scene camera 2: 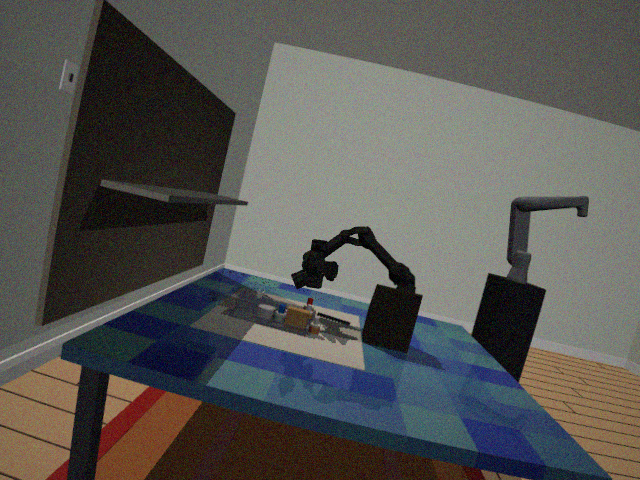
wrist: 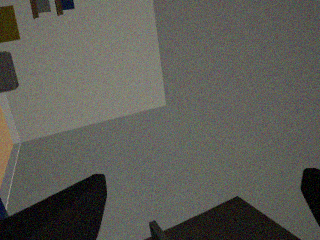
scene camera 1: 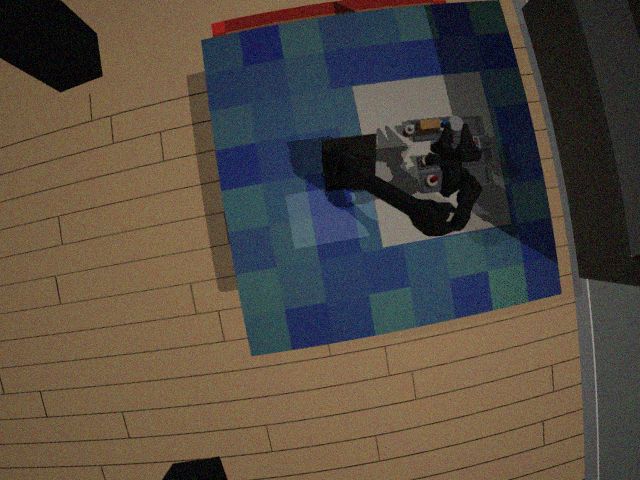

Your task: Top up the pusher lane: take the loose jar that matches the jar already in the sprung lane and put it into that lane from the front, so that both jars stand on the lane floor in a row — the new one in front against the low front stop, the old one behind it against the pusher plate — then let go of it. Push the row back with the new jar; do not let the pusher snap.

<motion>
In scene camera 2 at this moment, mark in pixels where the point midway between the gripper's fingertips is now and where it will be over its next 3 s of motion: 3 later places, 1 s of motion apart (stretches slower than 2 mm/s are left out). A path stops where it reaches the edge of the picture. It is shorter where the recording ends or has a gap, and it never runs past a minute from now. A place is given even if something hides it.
My gripper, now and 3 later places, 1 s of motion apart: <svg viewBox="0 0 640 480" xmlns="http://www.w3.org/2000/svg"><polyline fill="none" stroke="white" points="316,255 323,305 316,320 315,328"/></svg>
</motion>
